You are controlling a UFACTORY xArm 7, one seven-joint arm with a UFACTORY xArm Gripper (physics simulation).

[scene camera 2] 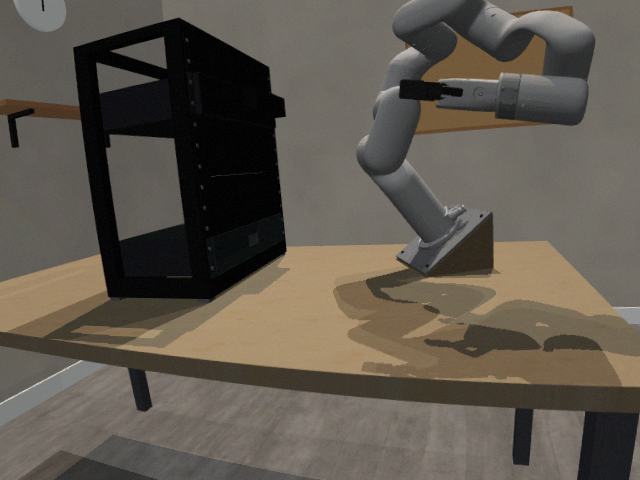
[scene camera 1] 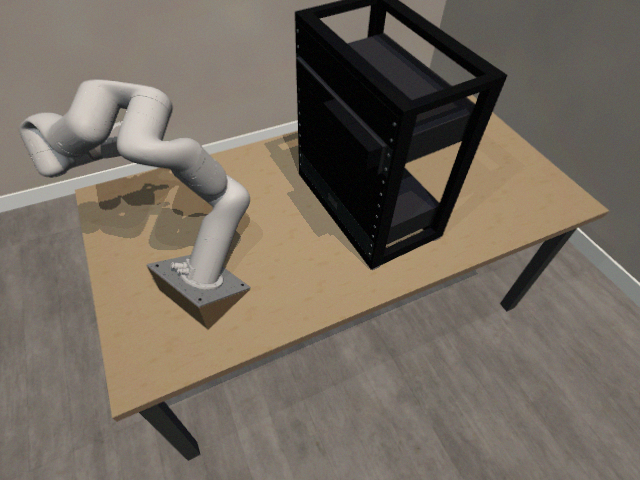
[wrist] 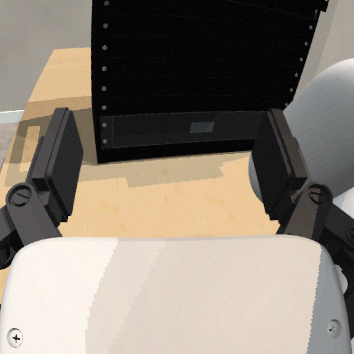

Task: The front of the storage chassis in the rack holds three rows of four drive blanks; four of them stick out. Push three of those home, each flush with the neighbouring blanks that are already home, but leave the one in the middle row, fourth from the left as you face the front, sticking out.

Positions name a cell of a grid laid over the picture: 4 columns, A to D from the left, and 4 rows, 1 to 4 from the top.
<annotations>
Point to a black rack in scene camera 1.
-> At C1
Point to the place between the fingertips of the gripper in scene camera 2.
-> C1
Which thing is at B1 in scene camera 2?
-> A black rack.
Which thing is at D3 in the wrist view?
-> The gripper.
</annotations>
